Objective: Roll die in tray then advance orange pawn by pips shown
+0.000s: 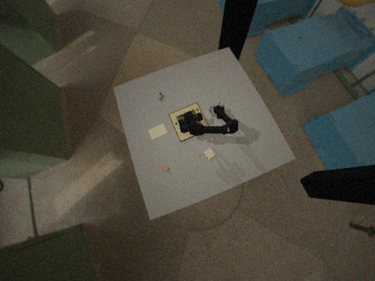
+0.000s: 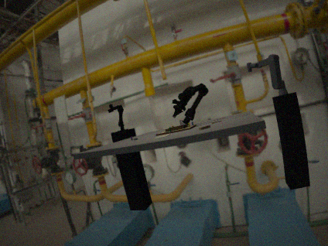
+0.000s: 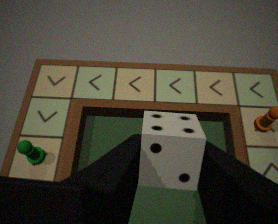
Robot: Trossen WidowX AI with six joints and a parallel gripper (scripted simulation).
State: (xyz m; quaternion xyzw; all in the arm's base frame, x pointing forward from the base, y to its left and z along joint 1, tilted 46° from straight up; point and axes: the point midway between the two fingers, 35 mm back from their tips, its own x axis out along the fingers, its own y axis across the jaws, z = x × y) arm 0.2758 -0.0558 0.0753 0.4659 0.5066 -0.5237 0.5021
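Right now my gripper tip is right at the white die. The rest, counted from my gripper tip: blue pawn (11 cm behind, 12 cm to the left, 10 cm below); then orange pawn (11 cm behind, 7 cm to the right, 10 cm below); then green tray (12 cm below).
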